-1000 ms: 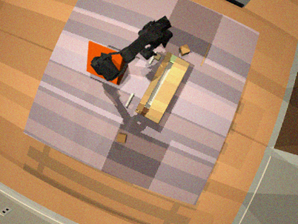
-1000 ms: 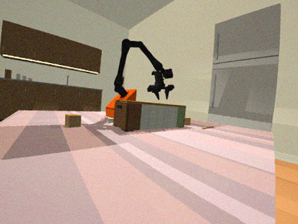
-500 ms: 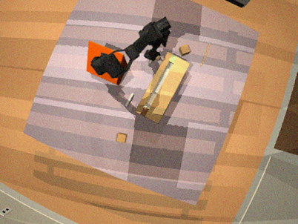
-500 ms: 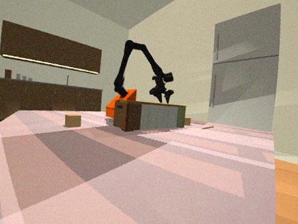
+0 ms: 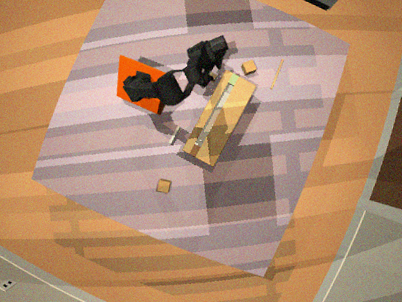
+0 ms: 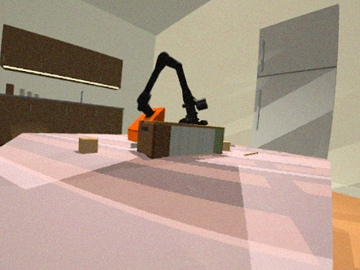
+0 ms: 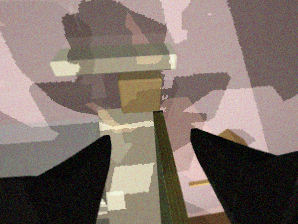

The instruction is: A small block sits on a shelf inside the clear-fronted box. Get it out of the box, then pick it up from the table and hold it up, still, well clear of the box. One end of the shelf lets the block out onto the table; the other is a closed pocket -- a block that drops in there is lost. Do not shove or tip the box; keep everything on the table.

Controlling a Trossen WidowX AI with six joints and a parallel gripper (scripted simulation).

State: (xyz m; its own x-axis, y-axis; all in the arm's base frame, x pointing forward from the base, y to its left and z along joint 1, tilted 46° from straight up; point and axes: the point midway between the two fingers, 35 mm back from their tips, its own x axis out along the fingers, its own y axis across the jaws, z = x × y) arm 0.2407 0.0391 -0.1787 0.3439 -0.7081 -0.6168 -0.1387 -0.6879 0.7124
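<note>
The tan block lies 1 cm behind my gripper tip and 5 cm below it. Round my gripper tip: box 4 cm ahead, 18 cm to the right; then thin wooden stick 27 cm ahead, 14 cm to the left, 6 cm below.
</note>
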